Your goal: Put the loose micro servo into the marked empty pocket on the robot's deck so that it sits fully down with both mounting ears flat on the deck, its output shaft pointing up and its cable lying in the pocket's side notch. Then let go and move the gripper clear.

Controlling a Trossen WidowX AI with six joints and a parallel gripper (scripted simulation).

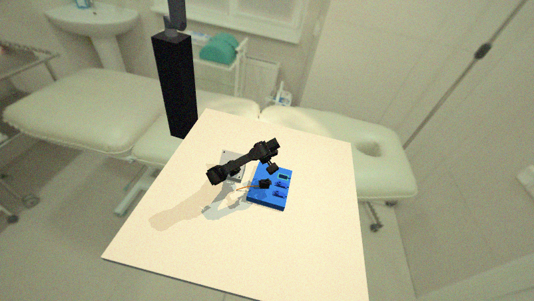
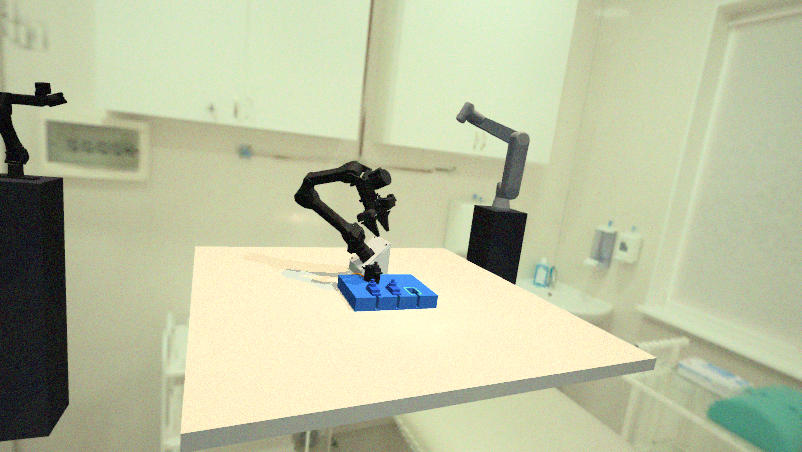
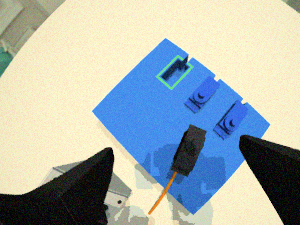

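The deck is 2 cm to the left of my gripper tip and 20 cm below it.
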